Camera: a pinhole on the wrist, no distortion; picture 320 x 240 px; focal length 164.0 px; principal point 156.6 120.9 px. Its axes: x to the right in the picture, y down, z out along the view. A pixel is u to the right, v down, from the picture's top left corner.
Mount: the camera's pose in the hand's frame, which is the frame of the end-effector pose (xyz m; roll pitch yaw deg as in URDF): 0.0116 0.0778 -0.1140 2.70 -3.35 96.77
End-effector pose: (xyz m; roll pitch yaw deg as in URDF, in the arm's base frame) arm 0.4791 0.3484 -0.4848 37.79 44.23 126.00
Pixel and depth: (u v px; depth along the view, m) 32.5 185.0 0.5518
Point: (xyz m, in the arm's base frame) 0.9518 0.6634 -0.3314
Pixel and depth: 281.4 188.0 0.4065
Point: 0.2987 0.4661 -0.0374
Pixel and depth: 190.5 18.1 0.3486
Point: 0.2776 0.6514 -0.4532
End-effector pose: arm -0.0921 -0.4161 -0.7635 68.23 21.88 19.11
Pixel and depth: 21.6 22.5 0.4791
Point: 0.3110 -0.7172 -1.0500
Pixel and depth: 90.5 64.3 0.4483
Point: 0.2075 -0.6638 -0.8249
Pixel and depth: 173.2 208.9 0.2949
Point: -0.1115 -0.5802 -0.5860
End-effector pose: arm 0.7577 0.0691 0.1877 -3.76 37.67 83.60
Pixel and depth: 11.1 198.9 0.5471
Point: 1.2063 0.1650 0.6376
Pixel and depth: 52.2 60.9 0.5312
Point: 1.0437 0.5021 0.3402
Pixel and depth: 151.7 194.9 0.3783
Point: 0.7204 0.1299 0.4832
